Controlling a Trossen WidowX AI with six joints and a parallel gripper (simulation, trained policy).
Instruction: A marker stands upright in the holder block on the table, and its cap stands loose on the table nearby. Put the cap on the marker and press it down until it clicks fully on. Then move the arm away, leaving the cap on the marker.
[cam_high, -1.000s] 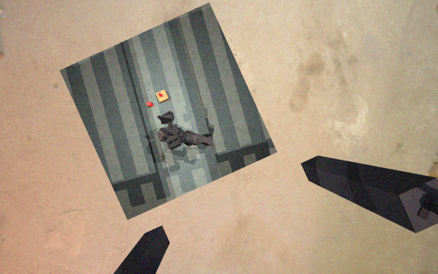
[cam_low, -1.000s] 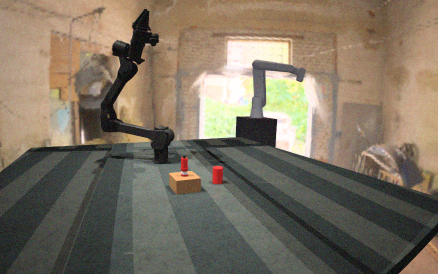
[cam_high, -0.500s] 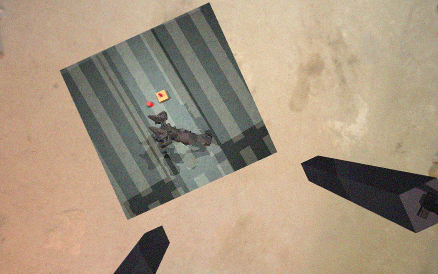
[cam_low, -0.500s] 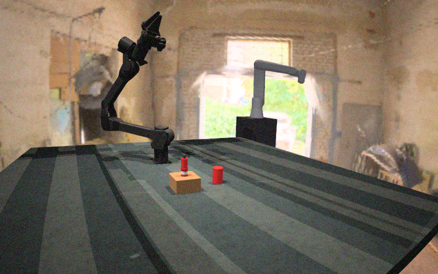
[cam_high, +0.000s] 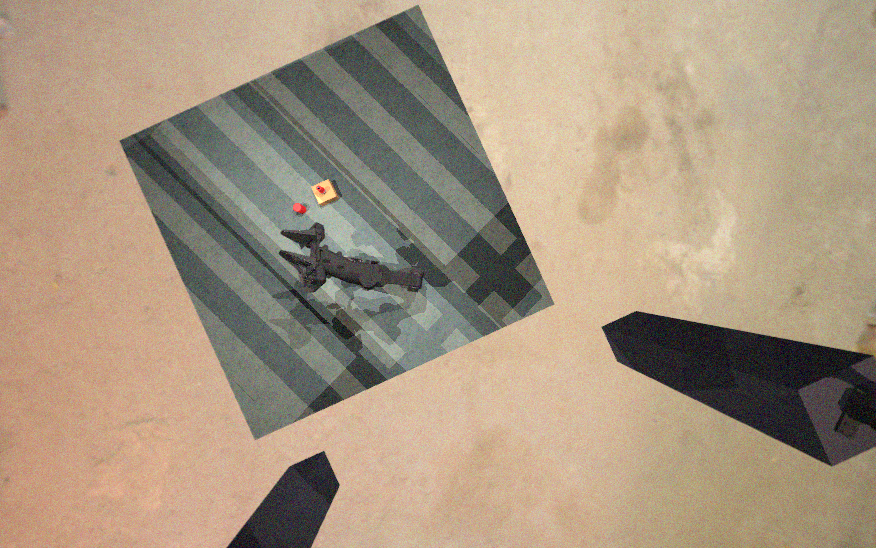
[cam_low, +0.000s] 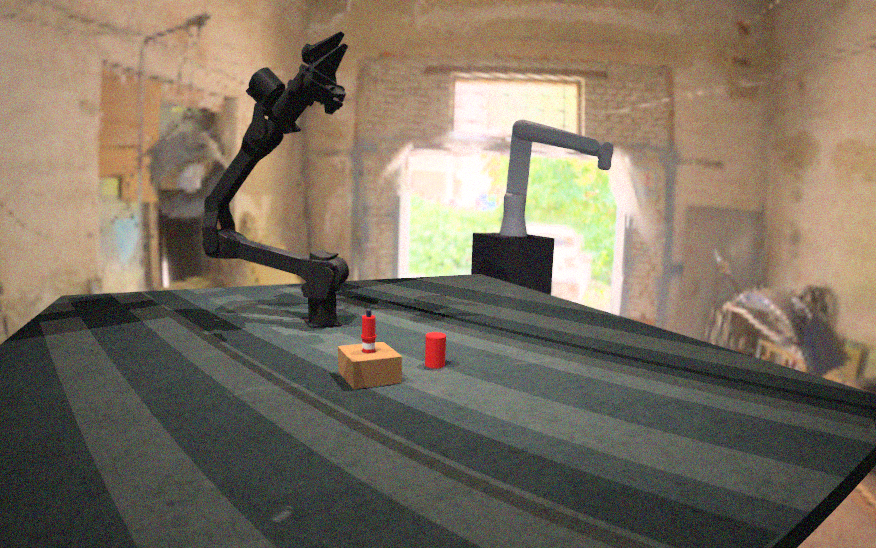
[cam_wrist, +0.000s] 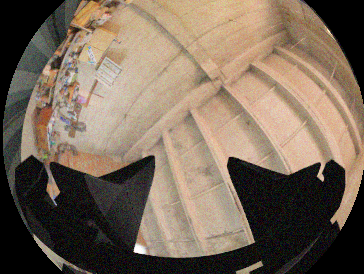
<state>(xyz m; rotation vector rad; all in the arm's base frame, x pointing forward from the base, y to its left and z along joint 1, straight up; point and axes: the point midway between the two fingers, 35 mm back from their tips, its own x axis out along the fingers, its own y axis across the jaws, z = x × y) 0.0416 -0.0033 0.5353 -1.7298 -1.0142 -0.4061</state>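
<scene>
Right now my gripper tip is 530 mm above the red cap, 240 mm short of it and 90 mm to the right of it. Also, from my gripper tip: holder block 540 mm below, 260 mm ahead, 20 mm to the right; red marker 480 mm below, 260 mm ahead, 20 mm to the right.
</scene>
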